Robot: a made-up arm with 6 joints. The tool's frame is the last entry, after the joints. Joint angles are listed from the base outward.
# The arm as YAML. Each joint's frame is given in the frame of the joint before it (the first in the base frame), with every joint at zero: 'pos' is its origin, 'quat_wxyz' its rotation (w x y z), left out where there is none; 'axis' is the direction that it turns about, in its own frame. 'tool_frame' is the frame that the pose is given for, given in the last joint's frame.
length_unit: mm
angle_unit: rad
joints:
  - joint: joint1
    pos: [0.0, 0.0, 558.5]
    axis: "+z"
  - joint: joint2
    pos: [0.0, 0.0, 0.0]
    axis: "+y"
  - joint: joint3
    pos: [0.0, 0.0, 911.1]
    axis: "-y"
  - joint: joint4
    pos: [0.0, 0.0, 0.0]
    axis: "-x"
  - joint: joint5
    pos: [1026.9, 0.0, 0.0]
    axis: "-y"
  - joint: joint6
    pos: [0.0, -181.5, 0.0]
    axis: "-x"
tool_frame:
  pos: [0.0, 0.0, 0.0]
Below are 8 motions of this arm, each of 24 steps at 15 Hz.
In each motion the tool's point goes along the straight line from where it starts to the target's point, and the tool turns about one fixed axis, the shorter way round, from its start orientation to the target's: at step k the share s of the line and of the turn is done. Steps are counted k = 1, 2, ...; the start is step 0. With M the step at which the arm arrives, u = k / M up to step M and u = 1 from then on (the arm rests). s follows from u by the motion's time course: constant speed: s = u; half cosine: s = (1 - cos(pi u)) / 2; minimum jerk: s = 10 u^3 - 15 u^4 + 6 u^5.
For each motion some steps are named. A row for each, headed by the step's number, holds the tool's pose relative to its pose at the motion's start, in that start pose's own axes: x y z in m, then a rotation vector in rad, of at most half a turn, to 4 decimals.
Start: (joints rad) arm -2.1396 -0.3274 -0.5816 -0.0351 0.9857 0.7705
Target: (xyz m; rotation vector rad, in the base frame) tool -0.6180 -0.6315 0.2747 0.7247 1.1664 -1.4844
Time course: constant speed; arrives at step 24
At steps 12, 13, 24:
12: -0.2328 0.2571 -0.2848 0.0077 0.6960 0.6044
13: -0.2522 0.2785 -0.3085 0.0083 0.7540 0.6547
24: -0.4656 0.5142 -0.5695 0.0154 1.3919 1.2087

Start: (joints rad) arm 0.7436 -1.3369 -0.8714 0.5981 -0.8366 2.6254
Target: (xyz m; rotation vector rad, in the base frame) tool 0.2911 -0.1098 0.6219 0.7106 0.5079 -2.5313
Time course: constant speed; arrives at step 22
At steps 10, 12, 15, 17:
10: 0.1644 0.0136 0.2870 -0.1176 -1.0340 -0.1670
12: 0.1973 0.0163 0.3443 -0.1411 -1.2409 -0.2004
15: 0.2466 0.0204 0.4304 -0.1764 -1.5511 -0.2505
17: 0.2795 0.0231 0.4878 -0.1999 -1.7579 -0.2840

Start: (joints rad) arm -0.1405 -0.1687 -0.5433 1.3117 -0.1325 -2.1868
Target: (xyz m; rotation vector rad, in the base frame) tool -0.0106 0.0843 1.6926 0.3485 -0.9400 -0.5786
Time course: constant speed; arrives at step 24
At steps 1, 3, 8, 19, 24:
1: -0.0418 0.0019 0.0015 -0.0067 -0.0515 0.0122
3: -0.1253 0.0056 0.0046 -0.0202 -0.1544 0.0365
8: -0.3341 0.0150 0.0122 -0.0538 -0.4118 0.0972
19: -0.7936 0.0356 0.0291 -0.1279 -0.9781 0.2310
24: -1.0024 0.0449 0.0367 -0.1615 -1.2355 0.2917

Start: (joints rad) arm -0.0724 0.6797 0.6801 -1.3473 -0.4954 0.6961
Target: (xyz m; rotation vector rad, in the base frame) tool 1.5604 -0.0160 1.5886 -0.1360 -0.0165 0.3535
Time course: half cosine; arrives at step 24
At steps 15, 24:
15: -0.0179 0.2917 0.2073 -0.5593 -0.0780 -0.0218
24: -0.0258 0.4220 0.2999 -0.8090 -0.1128 -0.0316

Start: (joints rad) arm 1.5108 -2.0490 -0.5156 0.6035 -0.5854 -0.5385
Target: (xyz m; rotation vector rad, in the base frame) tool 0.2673 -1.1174 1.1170 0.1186 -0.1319 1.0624
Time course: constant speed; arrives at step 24
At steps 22, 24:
22: -0.0867 -0.2040 0.1569 -0.3437 0.7268 -0.0958
24: -0.0946 -0.2225 0.1712 -0.3750 0.7929 -0.1045

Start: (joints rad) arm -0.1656 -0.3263 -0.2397 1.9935 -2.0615 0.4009
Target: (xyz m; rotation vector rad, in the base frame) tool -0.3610 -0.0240 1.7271 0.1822 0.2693 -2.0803
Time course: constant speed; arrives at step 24
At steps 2, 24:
2: 0.0566 0.0222 -0.0666 0.1268 0.0189 0.0516
24: 0.6786 0.2662 -0.7991 1.5212 0.2268 0.6190

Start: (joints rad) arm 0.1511 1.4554 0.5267 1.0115 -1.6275 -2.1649
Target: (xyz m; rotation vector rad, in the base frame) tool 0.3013 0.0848 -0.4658 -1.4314 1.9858 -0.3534
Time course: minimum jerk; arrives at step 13
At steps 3, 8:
3: 0.0510 -0.0867 -0.0613 -0.1782 -0.0130 0.0099
8: 0.4288 -0.7290 -0.5157 -1.4990 -0.1093 0.0834

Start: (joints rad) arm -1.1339 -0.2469 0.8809 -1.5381 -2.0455 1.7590
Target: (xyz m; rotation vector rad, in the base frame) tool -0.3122 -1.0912 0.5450 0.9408 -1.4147 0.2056
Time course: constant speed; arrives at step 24
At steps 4, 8, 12, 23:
4: 0.0010 0.2900 -0.1486 0.2098 -0.2907 -0.2517
8: 0.0020 0.5800 -0.2973 0.4195 -0.5813 -0.5033
12: 0.0030 0.8700 -0.4459 0.6293 -0.8720 -0.7550
23: 0.0057 1.6676 -0.8547 1.2061 -1.6713 -1.4470

